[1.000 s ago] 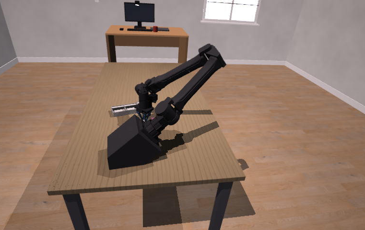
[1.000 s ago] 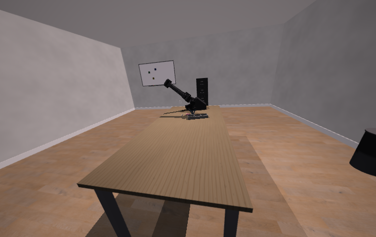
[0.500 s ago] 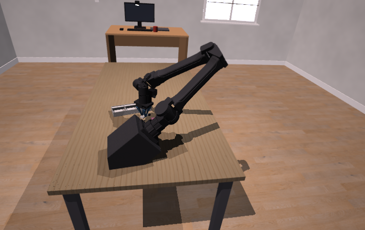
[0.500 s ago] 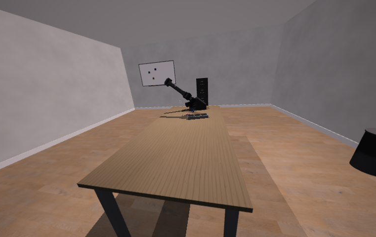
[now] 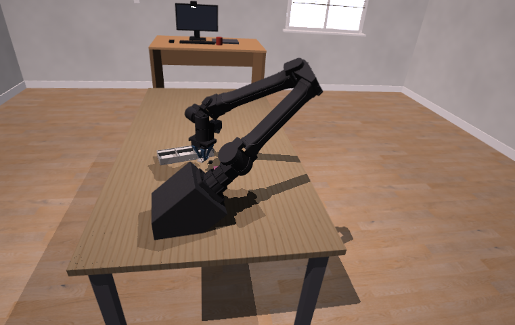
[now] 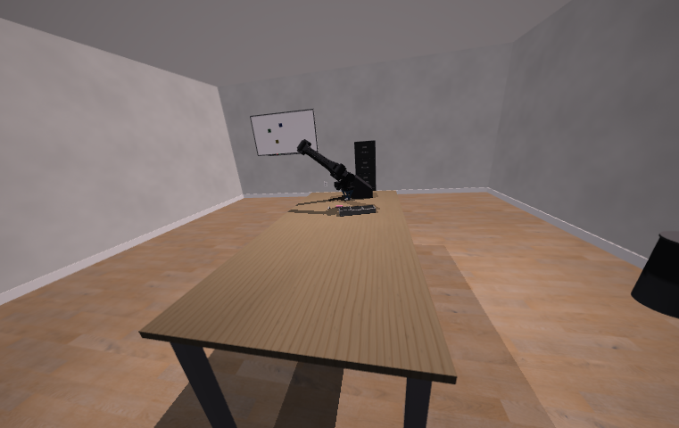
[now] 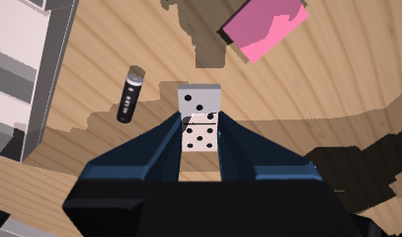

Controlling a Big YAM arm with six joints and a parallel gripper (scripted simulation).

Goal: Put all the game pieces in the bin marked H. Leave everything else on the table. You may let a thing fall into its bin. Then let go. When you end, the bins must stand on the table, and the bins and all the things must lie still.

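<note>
The grey three-bin tray lies 140 mm ahead of my hand, 70 mm to the left of it and 50 mm below it. From my hand the other things lie so: black battery (60 mm to the left, 60 mm below, 30 mm ahead); then pink flat block (70 mm to the right, 60 mm below); then white domino (right at my hand).
</note>
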